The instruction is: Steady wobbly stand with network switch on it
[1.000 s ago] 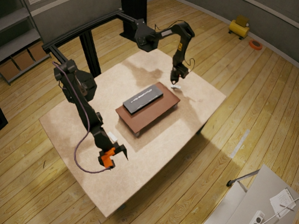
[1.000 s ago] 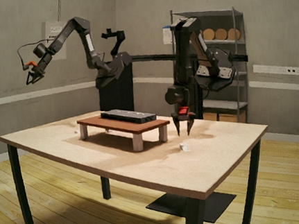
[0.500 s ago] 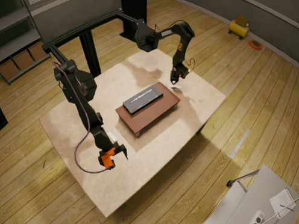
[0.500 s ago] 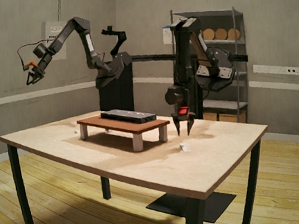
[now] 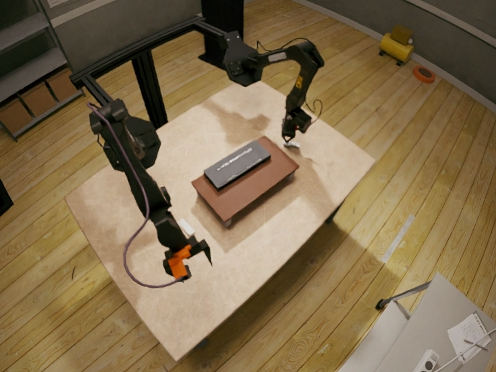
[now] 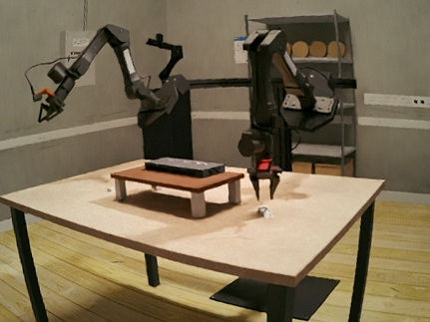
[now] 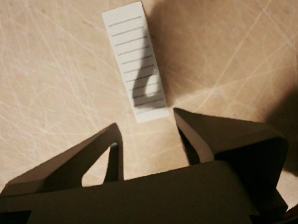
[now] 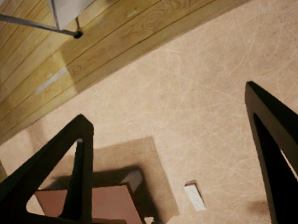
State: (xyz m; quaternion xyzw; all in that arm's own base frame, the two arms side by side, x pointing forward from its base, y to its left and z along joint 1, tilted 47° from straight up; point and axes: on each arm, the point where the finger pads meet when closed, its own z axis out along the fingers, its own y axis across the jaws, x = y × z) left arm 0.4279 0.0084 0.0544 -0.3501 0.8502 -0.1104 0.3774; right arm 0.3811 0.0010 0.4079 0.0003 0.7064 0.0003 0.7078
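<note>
My left gripper is now 30 mm short of the white wedge, 20 mm to the right of it and 40 mm above it. Also, from my left hand: brown stand (10 mm ahead, 330 mm to the right); then network switch (50 mm behind, 320 mm to the right, 70 mm above).
</note>
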